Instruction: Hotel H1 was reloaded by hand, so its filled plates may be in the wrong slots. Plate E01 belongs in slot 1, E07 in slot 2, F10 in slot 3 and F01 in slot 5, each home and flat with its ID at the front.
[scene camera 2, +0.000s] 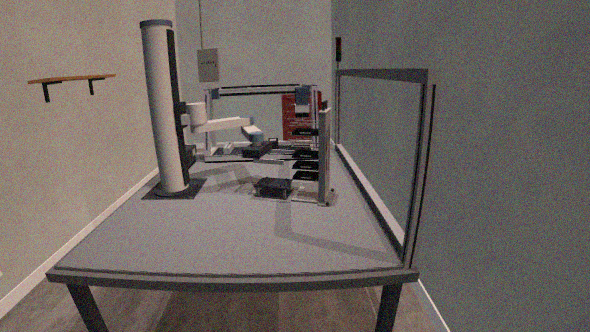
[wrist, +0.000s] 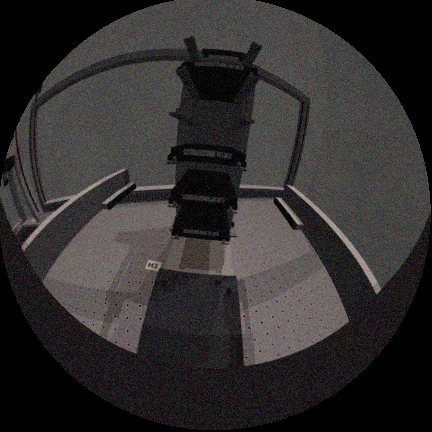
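Note:
Hotel H1 stands at the right of the table. It holds four dark plates: the top plate is apart, above an empty level, and the upper, middle and lowest ones are stacked closely below. They look flat; their IDs are too blurred to read. My gripper is open and empty, left of the hotel, its fingers pointing towards it, roughly level with the upper plate of the lower three. The fingers do not show clearly in the wrist view.
A low dark stand is left of the hotel's foot. The arm's white column stands at the left. A gantry is behind the arm. A framed clear panel and low rail line the right edge.

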